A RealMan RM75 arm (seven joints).
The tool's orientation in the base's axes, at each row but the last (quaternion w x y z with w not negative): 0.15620, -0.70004, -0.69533, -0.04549; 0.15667, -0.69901, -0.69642, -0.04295; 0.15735, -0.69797, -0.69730, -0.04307; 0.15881, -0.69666, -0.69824, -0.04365; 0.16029, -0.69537, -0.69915, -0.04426; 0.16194, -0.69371, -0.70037, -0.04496; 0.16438, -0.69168, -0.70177, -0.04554; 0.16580, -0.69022, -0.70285, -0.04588
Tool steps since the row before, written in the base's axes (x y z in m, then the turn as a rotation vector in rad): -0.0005, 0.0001, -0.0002, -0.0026, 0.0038, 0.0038; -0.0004, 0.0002, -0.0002, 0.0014, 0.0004, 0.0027; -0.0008, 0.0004, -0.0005, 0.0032, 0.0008, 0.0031; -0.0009, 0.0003, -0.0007, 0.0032, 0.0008, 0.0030; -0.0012, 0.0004, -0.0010, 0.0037, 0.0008, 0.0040; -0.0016, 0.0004, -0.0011, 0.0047, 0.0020, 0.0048; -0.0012, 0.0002, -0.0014, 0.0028, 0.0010, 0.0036; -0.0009, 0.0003, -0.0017, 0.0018, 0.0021, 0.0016
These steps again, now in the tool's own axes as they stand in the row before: 0.0000, -0.0005, 0.0003, 0.0046, -0.0031, -0.0021; 0.0001, -0.0004, 0.0003, 0.0012, 0.0010, -0.0027; 0.0002, -0.0007, 0.0007, 0.0017, 0.0027, -0.0032; 0.0001, -0.0008, 0.0009, 0.0017, 0.0027, -0.0031; 0.0001, -0.0010, 0.0013, 0.0020, 0.0030, -0.0042; 0.0000, -0.0014, 0.0014, 0.0034, 0.0039, -0.0047; -0.0002, -0.0009, 0.0016, 0.0020, 0.0022, -0.0036; -0.0002, -0.0006, 0.0018, 0.0025, 0.0016, -0.0012
